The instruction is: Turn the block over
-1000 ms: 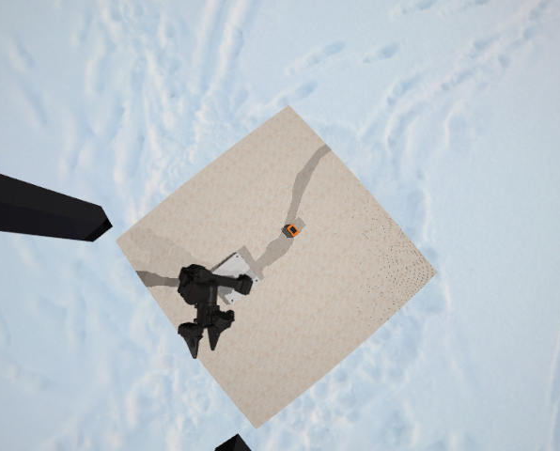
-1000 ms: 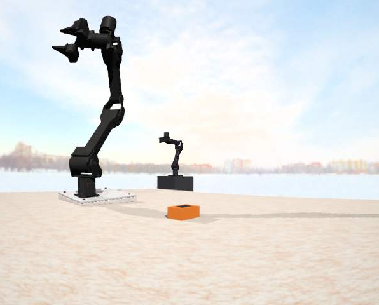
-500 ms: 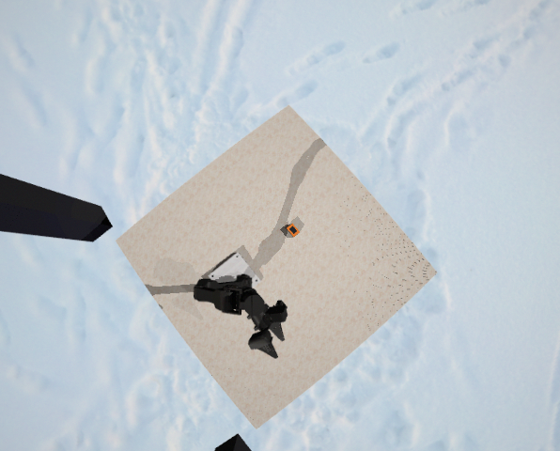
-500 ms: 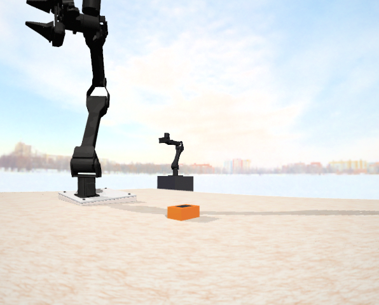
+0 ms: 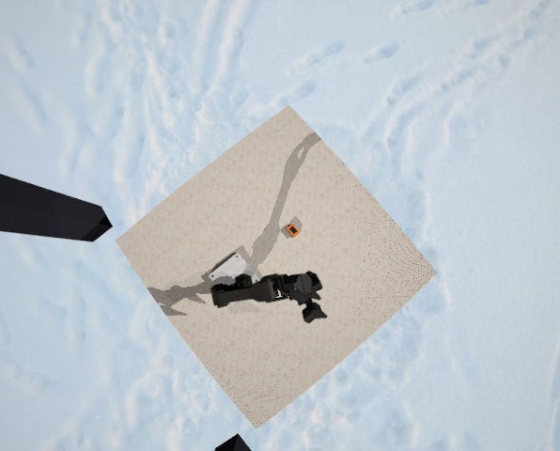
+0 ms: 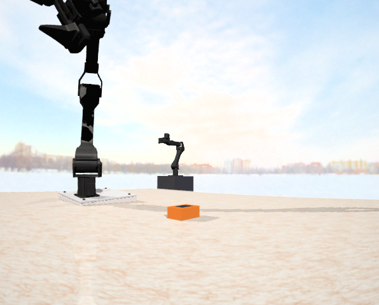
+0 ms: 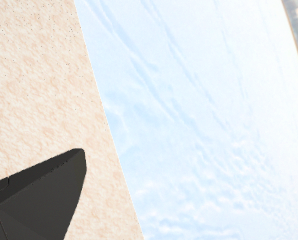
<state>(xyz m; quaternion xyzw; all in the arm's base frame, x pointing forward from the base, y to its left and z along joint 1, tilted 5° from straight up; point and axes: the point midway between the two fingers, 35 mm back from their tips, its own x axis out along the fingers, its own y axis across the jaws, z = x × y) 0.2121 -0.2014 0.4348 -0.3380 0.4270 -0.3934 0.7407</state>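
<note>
My gripper tip is 13 cm short of the orange block, 32 cm to the right of it and 39 cm above it.
</note>
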